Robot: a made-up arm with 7 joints.
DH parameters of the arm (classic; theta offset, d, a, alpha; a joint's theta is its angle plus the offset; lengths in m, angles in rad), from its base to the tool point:
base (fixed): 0 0.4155 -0.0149 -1.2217
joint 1: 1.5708 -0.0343 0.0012 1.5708
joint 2: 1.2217 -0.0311 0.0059 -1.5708
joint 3: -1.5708 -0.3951 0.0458 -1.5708
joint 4: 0 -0.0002 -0.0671 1.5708
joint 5: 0 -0.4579 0.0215 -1.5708
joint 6: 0 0.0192 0.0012 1.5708
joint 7: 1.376 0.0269 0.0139 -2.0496
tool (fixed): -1.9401 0.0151 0 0
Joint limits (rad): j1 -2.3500..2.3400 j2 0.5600..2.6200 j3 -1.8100..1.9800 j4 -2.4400..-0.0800 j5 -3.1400..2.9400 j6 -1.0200..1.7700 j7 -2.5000..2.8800
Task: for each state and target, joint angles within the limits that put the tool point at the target. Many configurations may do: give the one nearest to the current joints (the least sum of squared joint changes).
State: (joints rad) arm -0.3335 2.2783 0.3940 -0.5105 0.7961 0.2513 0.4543
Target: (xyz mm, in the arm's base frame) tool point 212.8 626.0 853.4
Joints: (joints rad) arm 0.2560 2.1337 0.2385 -0.5764 0.8532 0.0487 0.4395
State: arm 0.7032 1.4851 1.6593 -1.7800 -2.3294 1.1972 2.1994
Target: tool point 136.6 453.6 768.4
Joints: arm 0.7341 1.3631 1.5775 -1.8299 -2.3204 1.1901 2.1906
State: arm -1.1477 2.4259 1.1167 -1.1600 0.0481 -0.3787 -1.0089
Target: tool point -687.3 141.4 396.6
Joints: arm -1.6522 2.5029 1.4494 -1.4165 0.0374 -0.3648 -1.0197
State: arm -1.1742 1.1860 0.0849 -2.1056 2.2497 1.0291 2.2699
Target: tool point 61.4 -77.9 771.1
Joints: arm -1.5595 1.1666 -0.0837 -2.4400 1.9082 0.9134 2.2376
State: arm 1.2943 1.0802 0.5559 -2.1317 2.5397 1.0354 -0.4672
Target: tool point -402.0 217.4 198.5
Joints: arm 2.1285 0.7733 0.1744 -2.1939 2.5873 0.9892 -0.4232
